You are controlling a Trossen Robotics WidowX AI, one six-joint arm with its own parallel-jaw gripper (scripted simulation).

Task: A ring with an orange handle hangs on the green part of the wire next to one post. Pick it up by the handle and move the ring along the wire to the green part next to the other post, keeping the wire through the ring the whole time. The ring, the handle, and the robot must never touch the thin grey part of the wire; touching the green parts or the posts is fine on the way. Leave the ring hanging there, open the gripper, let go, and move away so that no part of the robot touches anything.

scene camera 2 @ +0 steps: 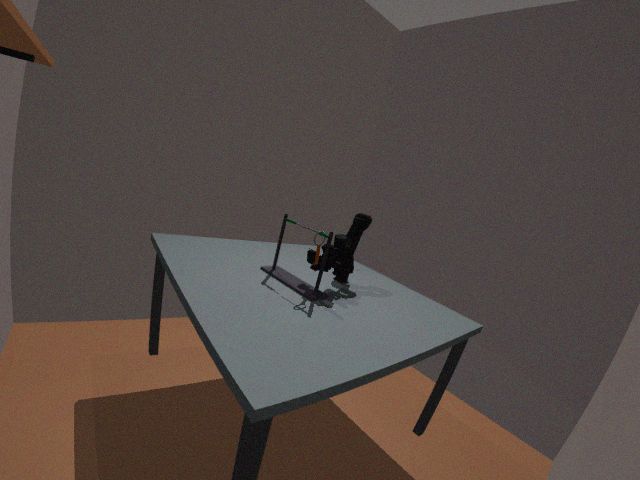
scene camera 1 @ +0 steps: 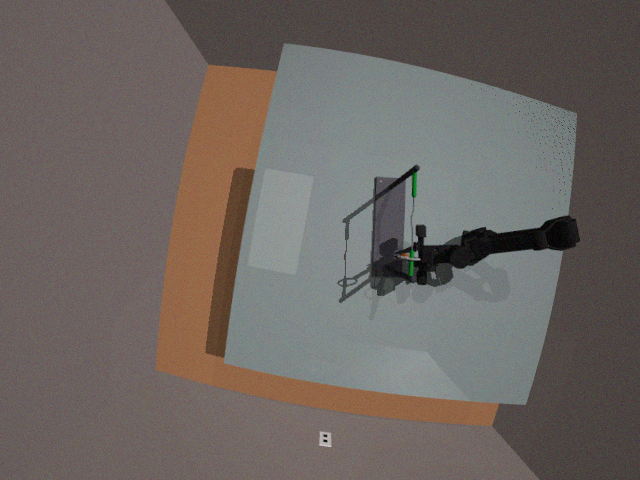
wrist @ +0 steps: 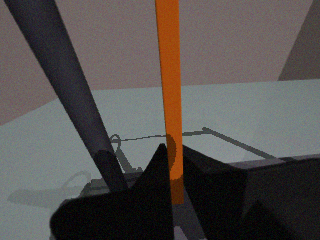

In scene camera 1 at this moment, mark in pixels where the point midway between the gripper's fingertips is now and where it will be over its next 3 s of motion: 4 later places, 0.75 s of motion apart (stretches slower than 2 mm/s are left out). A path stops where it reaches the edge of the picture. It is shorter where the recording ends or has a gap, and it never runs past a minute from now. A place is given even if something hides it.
My gripper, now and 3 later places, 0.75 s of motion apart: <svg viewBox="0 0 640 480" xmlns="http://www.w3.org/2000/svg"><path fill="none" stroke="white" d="M394 254L400 255L409 254L414 254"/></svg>
